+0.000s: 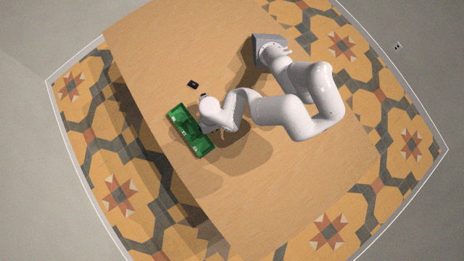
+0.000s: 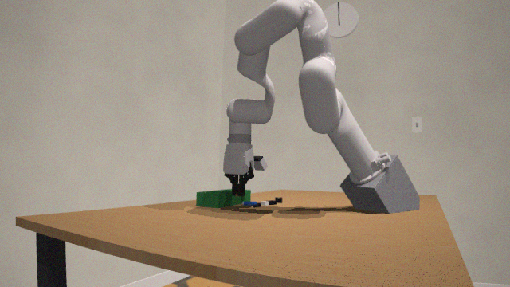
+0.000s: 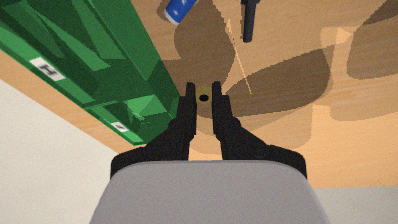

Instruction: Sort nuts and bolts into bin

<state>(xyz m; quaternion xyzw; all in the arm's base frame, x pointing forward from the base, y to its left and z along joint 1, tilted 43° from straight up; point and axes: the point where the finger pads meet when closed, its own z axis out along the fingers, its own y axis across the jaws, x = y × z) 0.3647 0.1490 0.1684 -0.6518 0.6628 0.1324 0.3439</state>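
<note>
My gripper is now 6 cm to the left of the black bolt, 5 cm above it and 3 cm past it. From my hand the other things lie so: blue cylindrical battery 7 cm to the right, 5 cm below, 1 cm ahead; brass nut 2 cm below; green bin 10 cm ahead, 4 cm below, 3 cm to the right.
</note>
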